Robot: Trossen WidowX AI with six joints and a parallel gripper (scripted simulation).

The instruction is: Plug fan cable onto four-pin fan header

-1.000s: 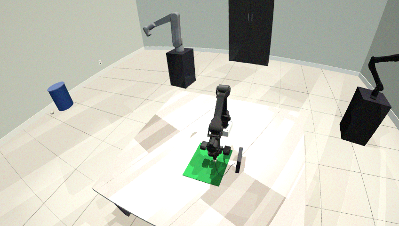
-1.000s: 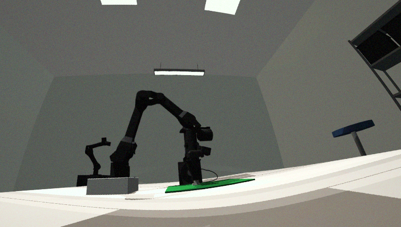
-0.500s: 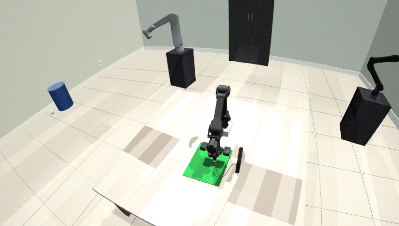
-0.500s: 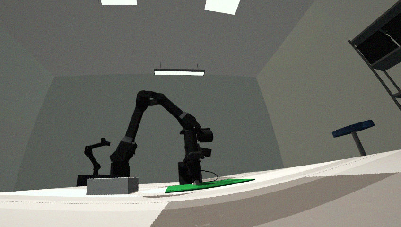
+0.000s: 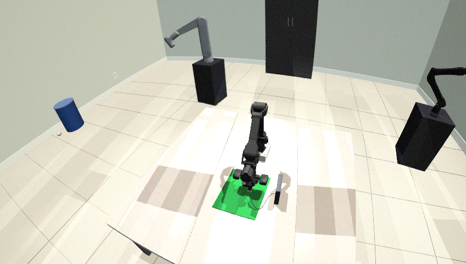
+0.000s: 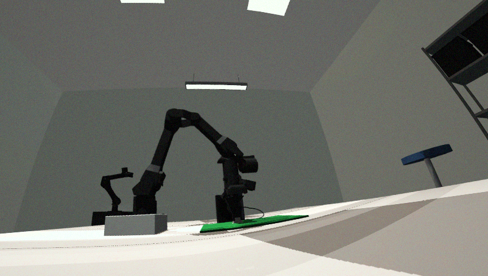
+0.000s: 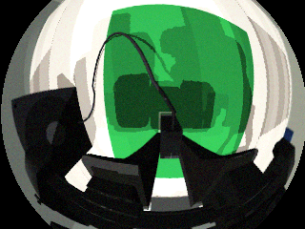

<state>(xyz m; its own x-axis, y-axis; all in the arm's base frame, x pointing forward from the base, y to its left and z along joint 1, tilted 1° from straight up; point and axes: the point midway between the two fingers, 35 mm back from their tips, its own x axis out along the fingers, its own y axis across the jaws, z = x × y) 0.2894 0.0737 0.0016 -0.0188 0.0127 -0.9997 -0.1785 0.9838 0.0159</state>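
The black plug is 1 cm ahead of my gripper tip and 1 cm above it. Round my gripper tip: fan 15 cm to the left, 4 cm above, 2 cm behind; then white four-pin header 2 cm below, 1 cm ahead; then green board 4 cm below, 4 cm ahead, 3 cm to the right.
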